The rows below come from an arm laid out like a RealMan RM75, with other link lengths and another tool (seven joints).
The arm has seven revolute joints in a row. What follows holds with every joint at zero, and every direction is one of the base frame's. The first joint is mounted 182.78 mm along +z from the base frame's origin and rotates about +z. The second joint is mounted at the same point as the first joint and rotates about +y. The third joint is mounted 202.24 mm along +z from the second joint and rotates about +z. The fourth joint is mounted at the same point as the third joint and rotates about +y. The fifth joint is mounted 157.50 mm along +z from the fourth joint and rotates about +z. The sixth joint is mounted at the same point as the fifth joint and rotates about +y. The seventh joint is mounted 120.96 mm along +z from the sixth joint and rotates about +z. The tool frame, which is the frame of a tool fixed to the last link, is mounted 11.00 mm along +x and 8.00 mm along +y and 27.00 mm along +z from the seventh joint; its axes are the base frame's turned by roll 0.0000, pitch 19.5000 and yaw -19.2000 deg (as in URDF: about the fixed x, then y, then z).
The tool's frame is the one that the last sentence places.
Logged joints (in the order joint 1, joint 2, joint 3, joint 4, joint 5, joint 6, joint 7), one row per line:
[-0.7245, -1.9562, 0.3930, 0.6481, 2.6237, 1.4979, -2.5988]
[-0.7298, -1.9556, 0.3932, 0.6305, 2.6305, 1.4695, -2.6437]
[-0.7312, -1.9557, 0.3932, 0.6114, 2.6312, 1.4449, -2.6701]
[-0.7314, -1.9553, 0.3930, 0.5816, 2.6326, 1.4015, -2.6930]
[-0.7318, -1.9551, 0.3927, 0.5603, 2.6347, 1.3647, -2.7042]
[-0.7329, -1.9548, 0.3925, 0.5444, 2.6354, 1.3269, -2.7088]
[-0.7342, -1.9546, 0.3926, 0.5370, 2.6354, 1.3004, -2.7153]
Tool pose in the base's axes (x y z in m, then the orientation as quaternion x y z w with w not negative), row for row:
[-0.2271, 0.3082, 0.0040, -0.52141, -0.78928, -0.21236, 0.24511]
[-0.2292, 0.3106, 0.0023, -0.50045, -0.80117, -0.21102, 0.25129]
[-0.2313, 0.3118, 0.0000, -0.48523, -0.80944, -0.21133, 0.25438]
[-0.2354, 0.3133, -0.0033, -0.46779, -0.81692, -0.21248, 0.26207]
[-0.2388, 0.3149, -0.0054, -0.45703, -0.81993, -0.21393, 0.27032]
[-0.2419, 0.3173, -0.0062, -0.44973, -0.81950, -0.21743, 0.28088]
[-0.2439, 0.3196, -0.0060, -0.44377, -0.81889, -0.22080, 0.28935]
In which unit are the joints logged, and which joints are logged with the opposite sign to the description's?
The joints are logged in radians. Opposite sign: none.
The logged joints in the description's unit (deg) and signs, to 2 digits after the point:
[-41.51, -112.08, 22.52, 37.13, 150.33, 85.82, -148.90]
[-41.81, -112.05, 22.53, 36.12, 150.72, 84.20, -151.47]
[-41.89, -112.05, 22.53, 35.03, 150.76, 82.79, -152.99]
[-41.91, -112.03, 22.52, 33.32, 150.84, 80.30, -154.30]
[-41.93, -112.02, 22.50, 32.10, 150.96, 78.19, -154.94]
[-41.99, -112.00, 22.49, 31.19, 151.00, 76.03, -155.20]
[-42.07, -111.99, 22.49, 30.77, 151.00, 74.51, -155.58]

